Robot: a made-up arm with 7 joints.
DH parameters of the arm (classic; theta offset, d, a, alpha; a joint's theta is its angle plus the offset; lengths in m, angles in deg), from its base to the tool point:
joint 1: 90 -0.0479 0.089 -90
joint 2: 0 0.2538 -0.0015 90
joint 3: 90 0.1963 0.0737 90
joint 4: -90 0.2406 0.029 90
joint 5: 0 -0.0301 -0.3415 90
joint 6: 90 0.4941 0.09 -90
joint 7: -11.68 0 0.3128 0
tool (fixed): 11.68 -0.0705 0 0
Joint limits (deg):
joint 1: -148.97..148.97
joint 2: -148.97..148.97
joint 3: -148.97..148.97
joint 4: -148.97..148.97
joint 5: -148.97..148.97
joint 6: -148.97..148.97
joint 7: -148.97..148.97
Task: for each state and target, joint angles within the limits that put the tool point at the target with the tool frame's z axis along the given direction. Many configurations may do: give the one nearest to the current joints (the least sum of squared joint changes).
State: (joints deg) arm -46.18 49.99 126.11 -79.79 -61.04 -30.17 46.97
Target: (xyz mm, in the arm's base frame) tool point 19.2 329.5 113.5 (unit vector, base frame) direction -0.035 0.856 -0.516
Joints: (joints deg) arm -21.24 89.76 119.72 -47.70 -30.77 -85.49 43.19
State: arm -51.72 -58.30 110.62 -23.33 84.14 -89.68 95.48
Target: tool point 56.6 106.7 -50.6 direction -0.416 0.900 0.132
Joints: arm -52.89 -24.38 148.97 -2.85 87.08 -106.74 116.49
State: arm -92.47 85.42 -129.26 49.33 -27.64 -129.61 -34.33
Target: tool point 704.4 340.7 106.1 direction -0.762 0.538 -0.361
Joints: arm -99.13 56.32 -136.73 50.74 -32.95 -107.29 -7.73
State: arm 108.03 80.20 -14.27 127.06 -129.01 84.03 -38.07
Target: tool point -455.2 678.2 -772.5 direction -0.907 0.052 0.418
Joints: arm 86.78 74.89 -50.07 91.50 -134.00 98.49 -35.02
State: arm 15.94 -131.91 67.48 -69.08 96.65 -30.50 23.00
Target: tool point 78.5 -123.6 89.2 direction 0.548 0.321 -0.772
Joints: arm 25.02 -119.61 25.28 -45.03 87.44 -25.24 45.99
